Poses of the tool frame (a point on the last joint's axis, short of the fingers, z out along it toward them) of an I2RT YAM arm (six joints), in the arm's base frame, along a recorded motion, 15 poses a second.
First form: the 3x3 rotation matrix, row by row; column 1 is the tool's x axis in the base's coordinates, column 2 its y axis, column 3 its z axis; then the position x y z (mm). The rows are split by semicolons.
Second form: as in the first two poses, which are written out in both.
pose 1, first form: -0.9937, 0.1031, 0.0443; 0.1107, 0.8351, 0.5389; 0.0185, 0.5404, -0.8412; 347.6, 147.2, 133.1
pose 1, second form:
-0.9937, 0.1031, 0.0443, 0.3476
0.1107, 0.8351, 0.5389, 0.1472
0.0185, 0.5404, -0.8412, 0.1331
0, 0, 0, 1

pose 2, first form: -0.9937, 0.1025, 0.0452; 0.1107, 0.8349, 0.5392; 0.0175, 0.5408, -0.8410; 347.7, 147.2, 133.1
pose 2, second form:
-0.9937, 0.1025, 0.0452, 0.3477
0.1107, 0.8349, 0.5392, 0.1472
0.0175, 0.5408, -0.8410, 0.1331
0, 0, 0, 1

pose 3, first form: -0.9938, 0.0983, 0.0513; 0.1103, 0.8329, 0.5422; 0.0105, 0.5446, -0.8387; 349.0, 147.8, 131.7
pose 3, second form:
-0.9938, 0.0983, 0.0513, 0.3490
0.1103, 0.8329, 0.5422, 0.1478
0.0105, 0.5446, -0.8387, 0.1317
0, 0, 0, 1

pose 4, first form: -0.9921, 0.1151, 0.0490; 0.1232, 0.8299, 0.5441; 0.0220, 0.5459, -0.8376; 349.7, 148.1, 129.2
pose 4, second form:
-0.9921, 0.1151, 0.0490, 0.3497
0.1232, 0.8299, 0.5441, 0.1481
0.0220, 0.5459, -0.8376, 0.1292
0, 0, 0, 1

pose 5, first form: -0.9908, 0.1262, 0.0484; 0.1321, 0.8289, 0.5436; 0.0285, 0.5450, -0.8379; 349.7, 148.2, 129.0
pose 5, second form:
-0.9908, 0.1262, 0.0484, 0.3497
0.1321, 0.8289, 0.5436, 0.1482
0.0285, 0.5450, -0.8379, 0.1290
0, 0, 0, 1

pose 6, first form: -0.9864, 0.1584, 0.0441; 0.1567, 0.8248, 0.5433; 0.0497, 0.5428, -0.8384; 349.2, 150.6, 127.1
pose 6, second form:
-0.9864, 0.1584, 0.0441, 0.3492
0.1567, 0.8248, 0.5433, 0.1506
0.0497, 0.5428, -0.8384, 0.1271
0, 0, 0, 1

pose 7, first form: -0.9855, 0.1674, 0.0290; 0.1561, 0.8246, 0.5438; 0.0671, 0.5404, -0.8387; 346.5, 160.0, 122.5
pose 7, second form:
-0.9855, 0.1674, 0.0290, 0.3465
0.1561, 0.8246, 0.5438, 0.1600
0.0671, 0.5404, -0.8387, 0.1225
0, 0, 0, 1

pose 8, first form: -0.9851, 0.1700, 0.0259; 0.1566, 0.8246, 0.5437; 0.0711, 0.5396, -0.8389; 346.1, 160.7, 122.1
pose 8, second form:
-0.9851, 0.1700, 0.0259, 0.3461
0.1566, 0.8246, 0.5437, 0.1607
0.0711, 0.5396, -0.8389, 0.1221
0, 0, 0, 1

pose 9, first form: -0.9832, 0.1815, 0.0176; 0.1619, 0.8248, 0.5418; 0.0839, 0.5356, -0.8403; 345.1, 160.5, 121.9
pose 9, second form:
-0.9832, 0.1815, 0.0176, 0.3451
0.1619, 0.8248, 0.5418, 0.1605
0.0839, 0.5356, -0.8403, 0.1219
0, 0, 0, 1

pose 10, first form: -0.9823, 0.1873, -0.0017; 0.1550, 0.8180, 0.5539; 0.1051, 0.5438, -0.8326; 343.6, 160.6, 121.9
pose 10, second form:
-0.9823, 0.1873, -0.0017, 0.3436
0.1550, 0.8180, 0.5539, 0.1606
0.1051, 0.5438, -0.8326, 0.1219
0, 0, 0, 1

